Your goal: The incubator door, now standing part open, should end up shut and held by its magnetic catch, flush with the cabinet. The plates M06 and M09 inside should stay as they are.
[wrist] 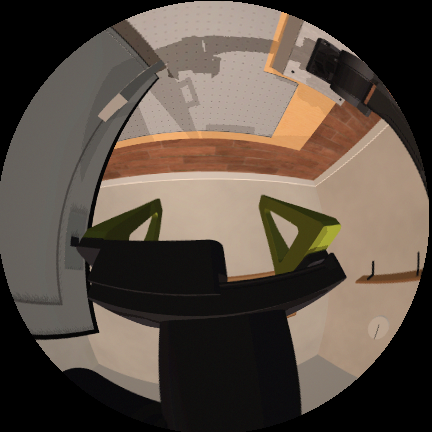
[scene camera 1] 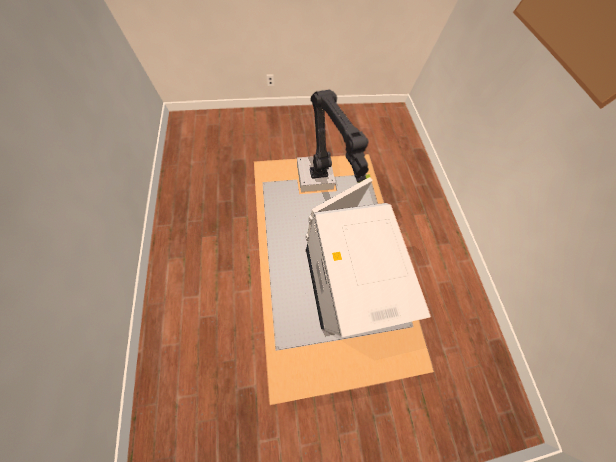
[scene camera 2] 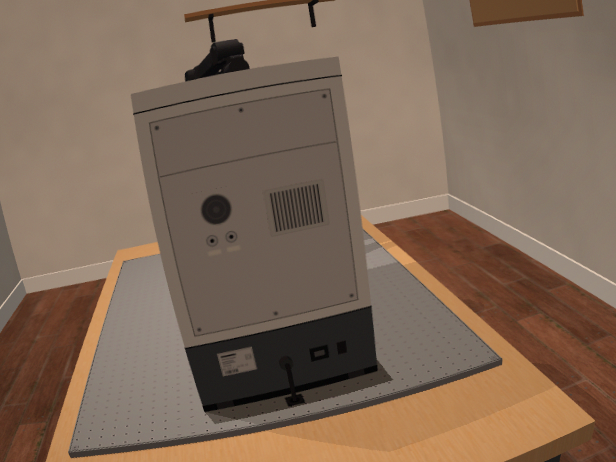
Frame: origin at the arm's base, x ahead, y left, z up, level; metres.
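Seen in the pictures: gripper, between the fingertips: (wrist: 210, 201); arm's base, origin of its link: (wrist: 324, 60) (scene camera 1: 318, 172).
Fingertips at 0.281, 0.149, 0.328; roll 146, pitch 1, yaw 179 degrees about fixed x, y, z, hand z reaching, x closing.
Note:
Offsets run from my fingertips to a thing's top centre, as dx, dy, dz. "spot": to the spot under its first point. Level surfaces: height alone.
The incubator door {spot: +0.145, -0.106, +0.046} (scene camera 1: 354, 196) (wrist: 30, 175) stands part open at the cabinet's far end in scene camera 1, angled out from its left corner. In the wrist view it fills the left side as a grey panel with a dark edge and a pale, handle-like piece {spot: +0.088, -0.072, -0.069} (wrist: 112, 107). The white incubator cabinet (scene camera 1: 375, 250) (scene camera 2: 255, 270) stands upright; scene camera 2 faces its back and the door is hidden there. My gripper (scene camera 1: 366, 177) (wrist: 210, 201) is open and empty, close to the door's free edge; contact cannot be told. The plates M06 and M09 do not show.
The cabinet stands on a grey perforated board {dz -0.398} (scene camera 1: 290, 280) (scene camera 2: 435, 340) on a wooden table {dz -0.411} (scene camera 1: 350, 365) (scene camera 2: 540, 410). The arm's base plate (scene camera 1: 317, 187) is at the far table edge. The arm (scene camera 2: 227, 57) shows above the cabinet in scene camera 2. A wall shelf (scene camera 2: 260, 7) is behind.

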